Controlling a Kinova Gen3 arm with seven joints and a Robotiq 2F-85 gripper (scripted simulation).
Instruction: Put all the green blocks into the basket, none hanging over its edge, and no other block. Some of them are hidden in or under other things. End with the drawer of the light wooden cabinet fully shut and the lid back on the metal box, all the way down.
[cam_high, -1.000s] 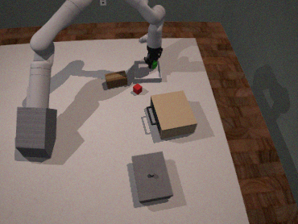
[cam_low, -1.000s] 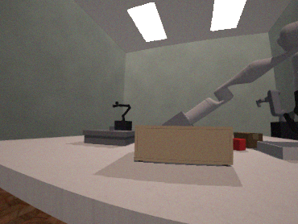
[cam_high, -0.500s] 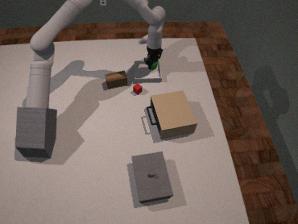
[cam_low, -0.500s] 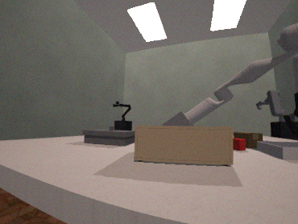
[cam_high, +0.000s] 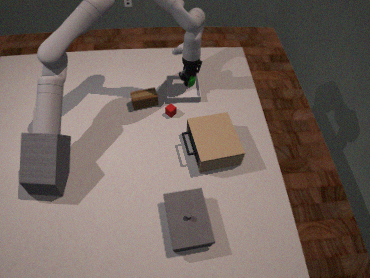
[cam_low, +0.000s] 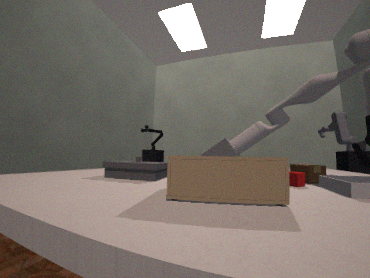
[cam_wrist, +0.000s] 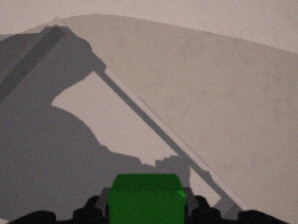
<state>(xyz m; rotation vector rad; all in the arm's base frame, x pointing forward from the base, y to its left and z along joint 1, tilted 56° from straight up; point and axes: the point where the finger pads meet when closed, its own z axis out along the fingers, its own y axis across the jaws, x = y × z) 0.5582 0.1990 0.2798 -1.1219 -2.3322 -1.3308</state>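
Now: the basket 3 cm behind my hand, 3 cm to the right of it and 2 cm below it. From my hand the other things lie so: blue block (23 cm behind, 10 cm to the right, 1 cm below); then cardboard box (21 cm behind, 10 cm to the right, 1 cm above); then red block (10 cm behind, 17 cm to the right, 1 cm below).
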